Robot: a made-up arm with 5 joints. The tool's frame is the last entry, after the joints. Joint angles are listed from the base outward.
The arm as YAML. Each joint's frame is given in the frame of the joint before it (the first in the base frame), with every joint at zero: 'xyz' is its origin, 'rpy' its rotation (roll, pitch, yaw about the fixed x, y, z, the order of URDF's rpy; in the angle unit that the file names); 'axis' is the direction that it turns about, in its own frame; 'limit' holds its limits. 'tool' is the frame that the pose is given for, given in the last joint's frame.
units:
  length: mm
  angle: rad
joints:
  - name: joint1
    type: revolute
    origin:
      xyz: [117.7, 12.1, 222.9]
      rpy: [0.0, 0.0, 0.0]
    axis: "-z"
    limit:
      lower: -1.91
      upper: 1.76
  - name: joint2
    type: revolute
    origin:
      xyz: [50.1, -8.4, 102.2]
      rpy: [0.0, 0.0, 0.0]
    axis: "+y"
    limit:
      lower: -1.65
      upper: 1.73
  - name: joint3
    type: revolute
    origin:
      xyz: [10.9, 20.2, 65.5]
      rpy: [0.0, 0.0, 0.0]
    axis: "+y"
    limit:
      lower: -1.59
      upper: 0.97
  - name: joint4
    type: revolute
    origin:
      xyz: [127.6, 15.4, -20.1]
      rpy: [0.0, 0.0, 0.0]
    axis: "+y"
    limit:
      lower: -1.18
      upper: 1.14
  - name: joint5
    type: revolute
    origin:
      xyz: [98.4, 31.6, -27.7]
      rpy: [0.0, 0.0, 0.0]
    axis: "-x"
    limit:
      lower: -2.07
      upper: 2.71
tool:
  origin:
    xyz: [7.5, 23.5, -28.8]
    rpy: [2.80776, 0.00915, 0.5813]
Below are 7 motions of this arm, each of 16 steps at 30 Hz.
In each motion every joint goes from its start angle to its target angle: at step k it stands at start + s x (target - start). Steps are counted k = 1, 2, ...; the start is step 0. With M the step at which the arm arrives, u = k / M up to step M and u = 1 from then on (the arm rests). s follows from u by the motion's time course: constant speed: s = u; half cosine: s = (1 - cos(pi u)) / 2; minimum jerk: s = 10 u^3 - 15 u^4 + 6 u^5.
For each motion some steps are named. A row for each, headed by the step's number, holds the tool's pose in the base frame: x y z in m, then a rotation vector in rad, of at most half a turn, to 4 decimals.
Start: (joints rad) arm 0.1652 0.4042 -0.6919 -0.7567 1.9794
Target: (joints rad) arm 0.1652 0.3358 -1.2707 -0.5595 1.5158
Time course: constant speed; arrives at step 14
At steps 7, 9, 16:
7: 0.3934 -0.0072 0.5265 1.0151 -0.7665 0.1459
9: 0.3837 -0.0043 0.5415 1.0458 -0.7956 0.2330
16: 0.3543 0.0044 0.5756 1.1022 -0.8560 0.4624

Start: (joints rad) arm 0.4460 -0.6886 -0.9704 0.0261 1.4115
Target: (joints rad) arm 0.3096 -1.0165 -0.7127 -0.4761 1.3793
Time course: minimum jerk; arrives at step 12
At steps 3, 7, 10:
3: 0.1912 0.0159 0.6222 0.9374 -1.0791 0.4617
7: 0.1432 0.0396 0.6230 0.8271 -1.2548 0.7491
10: 0.1148 0.0498 0.6175 0.7594 -1.3545 0.9093

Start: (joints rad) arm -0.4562 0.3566 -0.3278 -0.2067 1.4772
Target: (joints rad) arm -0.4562 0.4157 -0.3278 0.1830 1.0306
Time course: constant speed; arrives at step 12
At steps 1, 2, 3, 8, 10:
1: 0.3928 0.1842 0.3187 1.2065 0.7013 0.1368
2: 0.3912 0.1846 0.3128 1.2278 0.7477 0.1169
3: 0.3894 0.1849 0.3070 1.2494 0.7934 0.0956
8: 0.3771 0.1852 0.2798 1.3604 1.0098 -0.0321
10: 0.3709 0.1850 0.2699 1.4061 1.0897 -0.0930

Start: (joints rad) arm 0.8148 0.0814 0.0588 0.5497 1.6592
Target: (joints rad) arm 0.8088 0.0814 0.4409 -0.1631 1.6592
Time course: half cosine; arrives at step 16
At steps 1, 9, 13, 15, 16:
1: 0.3033 -0.1439 0.2466 1.4183 0.6606 -1.4242
9: 0.3091 -0.1488 0.2319 1.3864 0.4683 -1.3336
13: 0.3099 -0.1489 0.2268 1.3660 0.3665 -1.2823
15: 0.3098 -0.1487 0.2258 1.3609 0.3429 -1.2700
16: 0.3098 -0.1486 0.2257 1.3602 0.3398 -1.2684

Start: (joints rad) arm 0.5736 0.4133 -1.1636 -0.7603 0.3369
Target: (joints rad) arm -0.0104 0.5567 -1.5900 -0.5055 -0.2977
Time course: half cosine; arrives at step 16
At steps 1, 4, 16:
1: 0.3772 -0.0685 0.5552 1.4798 -0.4478 1.1074
4: 0.3812 -0.0433 0.5589 1.5377 -0.3344 1.2424
16: 0.3450 0.1042 0.5786 1.7557 0.5226 2.0360

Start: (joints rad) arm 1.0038 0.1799 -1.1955 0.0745 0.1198
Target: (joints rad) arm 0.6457 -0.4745 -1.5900 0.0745 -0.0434
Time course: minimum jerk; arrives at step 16
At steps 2, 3, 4, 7, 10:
2: 0.3269 -0.1669 0.5397 1.9108 -0.6176 0.5900
3: 0.3253 -0.1587 0.5467 1.8879 -0.6054 0.6267
4: 0.3222 -0.1447 0.5580 1.8490 -0.5849 0.6879
7: 0.2929 -0.0695 0.6045 1.6374 -0.4809 0.9938
10: 0.2304 0.0201 0.6323 1.3494 -0.3609 1.3442

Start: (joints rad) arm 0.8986 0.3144 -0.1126 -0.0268 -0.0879
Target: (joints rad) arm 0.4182 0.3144 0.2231 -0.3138 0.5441
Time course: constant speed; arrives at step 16
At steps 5, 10, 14, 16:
5: 0.3833 -0.1268 0.2485 2.8154 -0.1665 -0.3569
10: 0.3904 -0.0861 0.2320 2.6298 0.0980 -0.4665
14: 0.3909 -0.0542 0.2203 2.4557 0.2869 -0.5199
16: 0.3895 -0.0387 0.2150 2.3619 0.3730 -0.5358

